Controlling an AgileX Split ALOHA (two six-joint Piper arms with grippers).
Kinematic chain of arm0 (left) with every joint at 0, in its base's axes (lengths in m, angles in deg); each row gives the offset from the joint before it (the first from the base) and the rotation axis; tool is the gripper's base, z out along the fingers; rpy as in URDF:
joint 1: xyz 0 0 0.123 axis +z
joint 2: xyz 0 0 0 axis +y
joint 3: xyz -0.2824 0 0.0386 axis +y
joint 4: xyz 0.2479 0 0.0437 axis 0.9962 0 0.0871
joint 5: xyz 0 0 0 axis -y
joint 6: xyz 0.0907 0 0.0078 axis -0.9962 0 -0.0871
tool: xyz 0 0 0 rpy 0 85 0
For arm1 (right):
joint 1: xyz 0 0 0.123 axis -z
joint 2: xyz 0 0 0 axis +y
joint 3: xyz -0.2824 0 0.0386 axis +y
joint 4: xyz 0.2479 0 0.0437 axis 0.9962 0 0.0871
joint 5: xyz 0 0 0 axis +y
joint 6: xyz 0.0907 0 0.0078 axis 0.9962 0 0.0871
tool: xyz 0 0 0 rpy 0 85 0
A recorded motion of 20 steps. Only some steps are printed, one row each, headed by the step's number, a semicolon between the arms.
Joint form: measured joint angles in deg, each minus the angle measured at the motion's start. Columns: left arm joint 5, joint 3, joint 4, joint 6, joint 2, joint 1; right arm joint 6, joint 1, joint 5, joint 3, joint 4, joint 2.
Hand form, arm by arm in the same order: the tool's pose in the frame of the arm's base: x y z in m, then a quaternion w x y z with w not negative. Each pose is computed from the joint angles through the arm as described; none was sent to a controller.
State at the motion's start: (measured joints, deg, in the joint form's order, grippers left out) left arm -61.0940 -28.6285 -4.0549 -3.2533 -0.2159 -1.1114; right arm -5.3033 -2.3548 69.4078 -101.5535 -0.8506 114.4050
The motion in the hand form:
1: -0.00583 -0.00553 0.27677 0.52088 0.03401 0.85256 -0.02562; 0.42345 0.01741 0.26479 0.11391 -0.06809 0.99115 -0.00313
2: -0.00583 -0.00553 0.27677 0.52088 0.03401 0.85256 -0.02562; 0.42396 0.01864 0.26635 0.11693 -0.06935 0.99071 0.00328
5: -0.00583 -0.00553 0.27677 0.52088 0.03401 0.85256 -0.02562; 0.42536 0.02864 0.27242 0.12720 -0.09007 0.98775 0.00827
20: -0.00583 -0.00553 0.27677 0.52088 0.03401 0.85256 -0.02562; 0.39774 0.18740 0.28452 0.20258 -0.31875 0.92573 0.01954
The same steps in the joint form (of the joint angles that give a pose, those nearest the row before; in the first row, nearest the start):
1: 0.00 0.00 0.00 0.00 0.00 0.00; -0.20 0.00 0.07 -0.41 0.85 0.00
2: 0.00 0.00 0.00 0.00 0.00 0.00; -0.54 0.00 0.07 -0.74 1.66 0.00
5: 0.00 0.00 0.00 0.00 0.00 0.00; -1.89 -1.21 0.18 -2.01 2.30 0.00
20: 0.00 0.00 0.00 0.00 0.00 0.00; -7.30 -22.94 -7.01 -3.73 0.50 0.00

